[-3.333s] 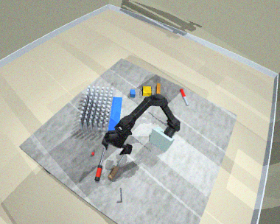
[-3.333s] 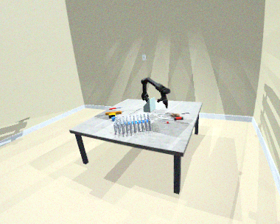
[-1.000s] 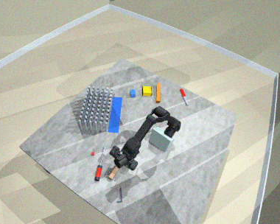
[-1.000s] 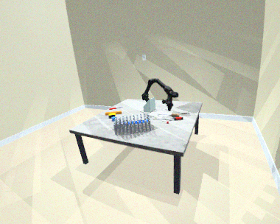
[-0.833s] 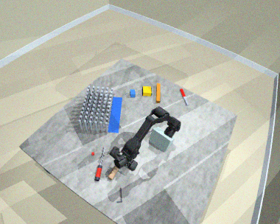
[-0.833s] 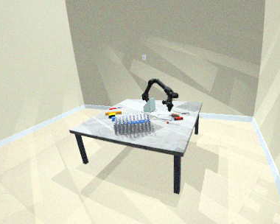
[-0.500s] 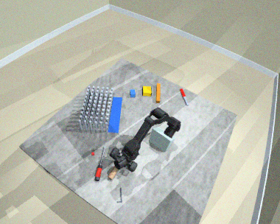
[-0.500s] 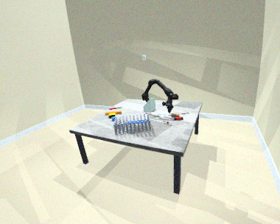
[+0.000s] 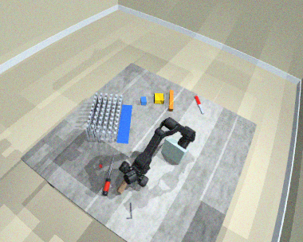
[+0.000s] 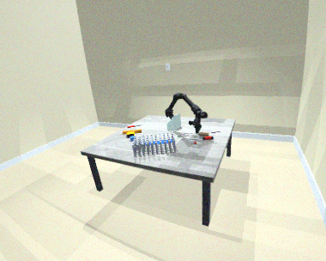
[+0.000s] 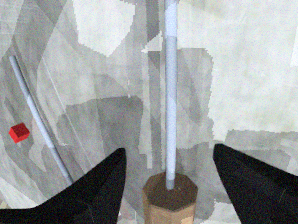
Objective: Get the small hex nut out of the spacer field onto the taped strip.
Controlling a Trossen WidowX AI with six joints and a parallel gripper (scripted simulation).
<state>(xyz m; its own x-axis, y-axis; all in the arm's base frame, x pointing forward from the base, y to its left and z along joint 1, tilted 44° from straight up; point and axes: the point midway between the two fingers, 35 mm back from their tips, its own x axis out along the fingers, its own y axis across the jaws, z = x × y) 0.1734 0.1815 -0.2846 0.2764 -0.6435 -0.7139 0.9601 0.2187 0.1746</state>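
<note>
Now: the wooden-handled tool 30 mm to the right of my gripper tip and 10 mm below it. The rest, counted from my gripper tip: blue taped strip: 350 mm to the right, 260 mm ahead, 20 mm below; small red cube: 190 mm ahead, 30 mm to the left, 10 mm below; blue block: 610 mm to the right, 250 mm ahead.
</note>
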